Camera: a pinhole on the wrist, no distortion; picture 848 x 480 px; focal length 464.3 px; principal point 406.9 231.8 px. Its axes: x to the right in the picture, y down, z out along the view. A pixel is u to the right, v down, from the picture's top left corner.
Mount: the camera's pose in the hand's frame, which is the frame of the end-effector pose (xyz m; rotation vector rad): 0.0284 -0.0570 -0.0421 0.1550 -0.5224 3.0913
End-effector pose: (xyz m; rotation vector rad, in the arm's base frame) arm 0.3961 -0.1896 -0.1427 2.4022 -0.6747 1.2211
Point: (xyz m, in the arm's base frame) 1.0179 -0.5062 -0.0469
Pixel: 89.6 95.4
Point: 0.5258 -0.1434 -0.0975
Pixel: 137.3 330.1
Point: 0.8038 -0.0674 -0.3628
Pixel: 481.9 399.8
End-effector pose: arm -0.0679 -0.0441 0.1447 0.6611 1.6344 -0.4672
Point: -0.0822 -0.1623 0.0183
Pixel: 197.9 242.5
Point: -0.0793 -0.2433 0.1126
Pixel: 518.3 338.7
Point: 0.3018 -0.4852 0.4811
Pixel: outside the picture
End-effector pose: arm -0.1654 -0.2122 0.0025 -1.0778 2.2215 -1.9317
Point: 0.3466 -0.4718 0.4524
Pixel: outside the picture
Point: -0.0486 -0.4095 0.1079
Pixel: 409.1 247.7
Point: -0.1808 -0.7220 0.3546
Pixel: 86.2 322.8
